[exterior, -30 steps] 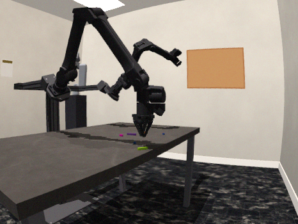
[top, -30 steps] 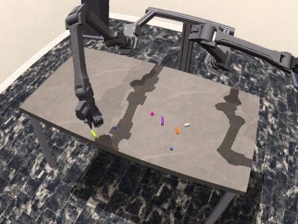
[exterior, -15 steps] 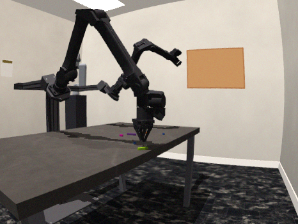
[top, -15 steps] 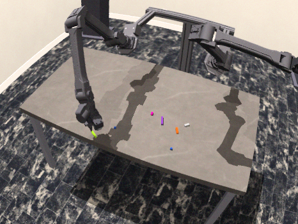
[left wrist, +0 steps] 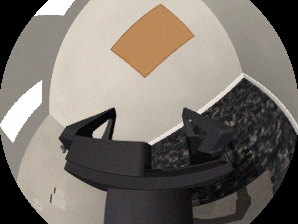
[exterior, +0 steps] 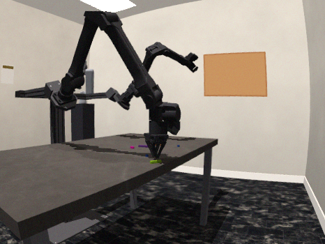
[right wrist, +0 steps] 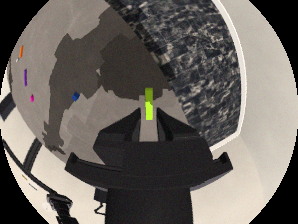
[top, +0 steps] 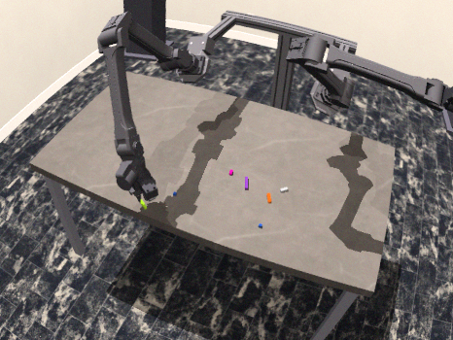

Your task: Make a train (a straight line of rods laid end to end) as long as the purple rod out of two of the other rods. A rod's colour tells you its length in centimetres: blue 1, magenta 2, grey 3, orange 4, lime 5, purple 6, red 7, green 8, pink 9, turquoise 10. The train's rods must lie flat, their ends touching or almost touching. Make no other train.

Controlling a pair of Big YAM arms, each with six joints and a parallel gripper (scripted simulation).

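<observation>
Now: the lime rod 30 mm below my right hand. From my right hand the other things lie so: purple rod 330 mm to the left, 240 mm behind, 30 mm below; orange rod 430 mm to the left, 190 mm behind, 30 mm below; magenta rod 270 mm behind, 260 mm to the left, 30 mm below.
</observation>
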